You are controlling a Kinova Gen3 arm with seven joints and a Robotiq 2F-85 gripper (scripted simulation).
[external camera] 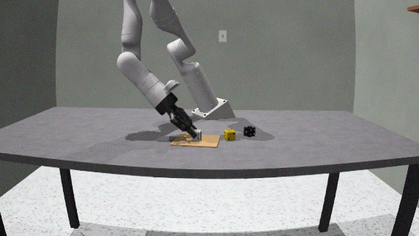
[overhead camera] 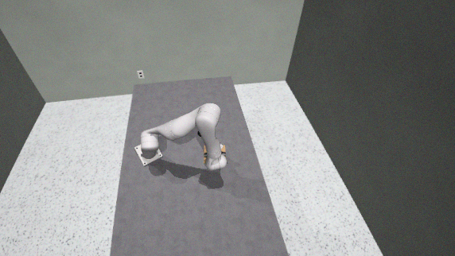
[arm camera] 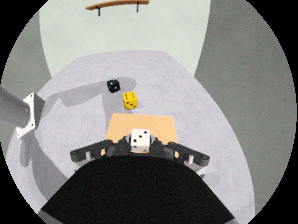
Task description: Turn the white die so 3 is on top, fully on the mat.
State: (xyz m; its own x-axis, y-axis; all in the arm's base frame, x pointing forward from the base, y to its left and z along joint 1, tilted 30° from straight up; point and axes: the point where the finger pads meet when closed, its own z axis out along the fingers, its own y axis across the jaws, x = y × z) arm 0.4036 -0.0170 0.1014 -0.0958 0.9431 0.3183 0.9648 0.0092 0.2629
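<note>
Now: hand 1 cm to the right of the white die and 1 cm above it. From my hand the other things lie so: tan mat 3 cm below, 1 cm to the left; then yellow die 12 cm to the left, 2 cm behind, 1 cm below; then black die 19 cm to the left, 7 cm behind, 1 cm below.
</note>
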